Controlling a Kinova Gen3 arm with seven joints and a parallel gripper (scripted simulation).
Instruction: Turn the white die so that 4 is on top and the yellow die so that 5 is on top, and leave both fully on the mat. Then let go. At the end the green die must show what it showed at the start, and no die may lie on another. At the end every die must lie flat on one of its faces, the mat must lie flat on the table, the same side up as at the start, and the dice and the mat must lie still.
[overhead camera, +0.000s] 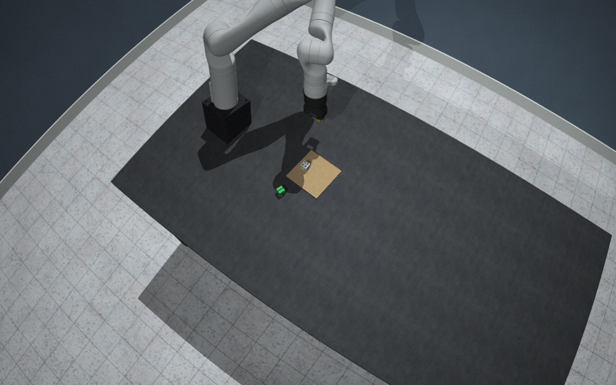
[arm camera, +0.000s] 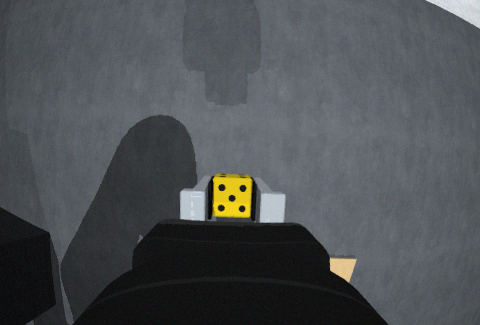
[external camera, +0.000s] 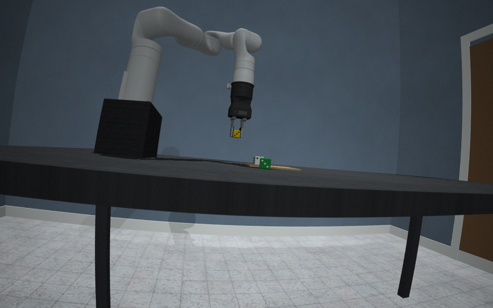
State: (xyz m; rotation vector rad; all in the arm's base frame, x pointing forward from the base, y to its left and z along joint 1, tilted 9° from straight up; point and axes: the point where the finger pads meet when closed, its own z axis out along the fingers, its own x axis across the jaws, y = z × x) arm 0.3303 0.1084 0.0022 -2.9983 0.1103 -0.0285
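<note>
My gripper is now 17 cm to the left of the tan mat, 10 cm above it and 7 cm short of it. The rest, counted from my hand: green die 29 cm to the right, 9 cm below; then yellow die 1 cm below; then white die 16 cm to the right, 9 cm below, 3 cm ahead.
</note>
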